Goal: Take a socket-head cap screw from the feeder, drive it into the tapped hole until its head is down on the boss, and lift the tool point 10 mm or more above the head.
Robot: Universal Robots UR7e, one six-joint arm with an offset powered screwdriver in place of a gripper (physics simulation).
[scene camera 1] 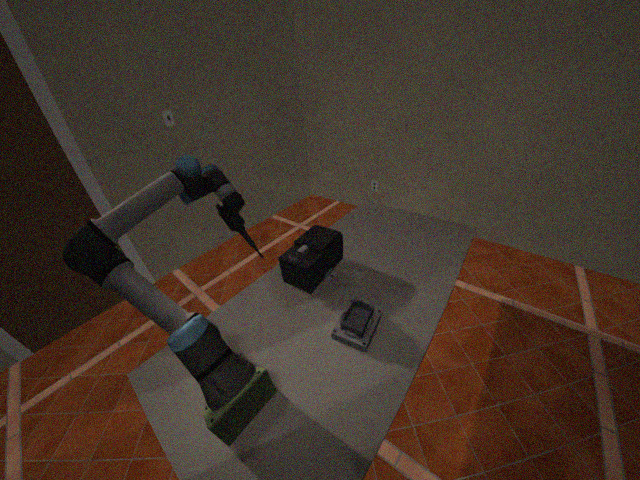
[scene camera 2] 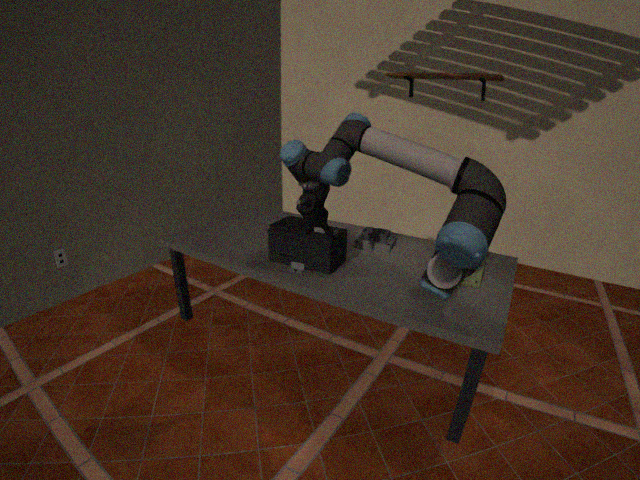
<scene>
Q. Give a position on a black feeder box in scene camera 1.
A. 308, 280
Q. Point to a black feeder box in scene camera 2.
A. At 321, 258
</scene>
